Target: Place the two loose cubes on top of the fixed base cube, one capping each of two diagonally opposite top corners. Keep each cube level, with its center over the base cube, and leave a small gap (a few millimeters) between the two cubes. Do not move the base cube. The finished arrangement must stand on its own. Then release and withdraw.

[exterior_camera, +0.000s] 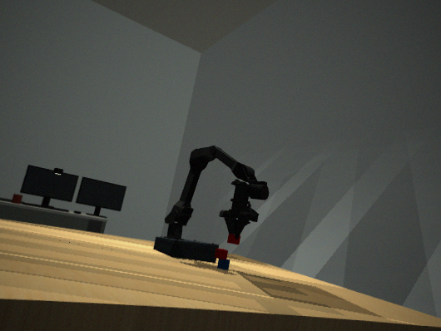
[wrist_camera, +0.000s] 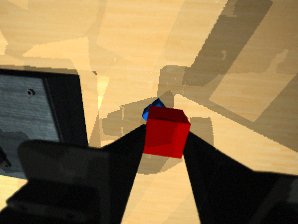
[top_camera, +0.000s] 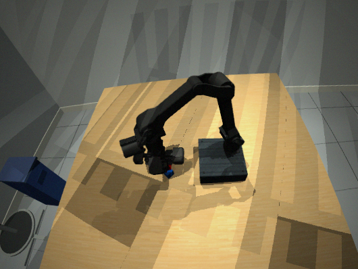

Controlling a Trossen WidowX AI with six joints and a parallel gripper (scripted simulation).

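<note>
Now: gripper tip 10 mm past the blue cube, 20 mm to the left of it and 100 mm above it.
</note>
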